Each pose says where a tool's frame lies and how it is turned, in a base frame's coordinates. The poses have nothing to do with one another.
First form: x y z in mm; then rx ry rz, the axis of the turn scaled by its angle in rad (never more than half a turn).
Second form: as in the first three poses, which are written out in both.
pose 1, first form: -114.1 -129.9 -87.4 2.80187 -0.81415 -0.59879
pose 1, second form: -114.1 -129.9 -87.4 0.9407 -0.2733 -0.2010 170.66
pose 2, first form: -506.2 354.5 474.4 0.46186 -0.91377 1.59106
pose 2, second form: -506.2 354.5 474.4 0.2441 -0.4830 0.8409 108.41
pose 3, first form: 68.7 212.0 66.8 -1.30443 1.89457 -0.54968
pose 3, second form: 68.7 212.0 66.8 -0.5516 0.8011 -0.2324 135.50
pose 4, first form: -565.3 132.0 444.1 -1.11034 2.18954 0.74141
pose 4, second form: -565.3 132.0 444.1 -0.4330 0.8538 0.2891 146.93
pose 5, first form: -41.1 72.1 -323.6 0.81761 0.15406 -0.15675
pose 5, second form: -41.1 72.1 -323.6 0.9657 0.1820 -0.1851 48.51
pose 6, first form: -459.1 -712.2 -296.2 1.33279 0.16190 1.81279
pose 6, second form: -459.1 -712.2 -296.2 0.5908 0.0718 0.8036 129.25
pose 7, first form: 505.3 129.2 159.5 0.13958 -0.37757 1.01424
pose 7, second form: 505.3 129.2 159.5 0.1279 -0.3460 0.9295 62.52
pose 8, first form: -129.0 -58.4 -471.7 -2.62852 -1.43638 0.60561
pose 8, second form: -129.0 -58.4 -471.7 -0.8601 -0.4700 0.1982 175.10
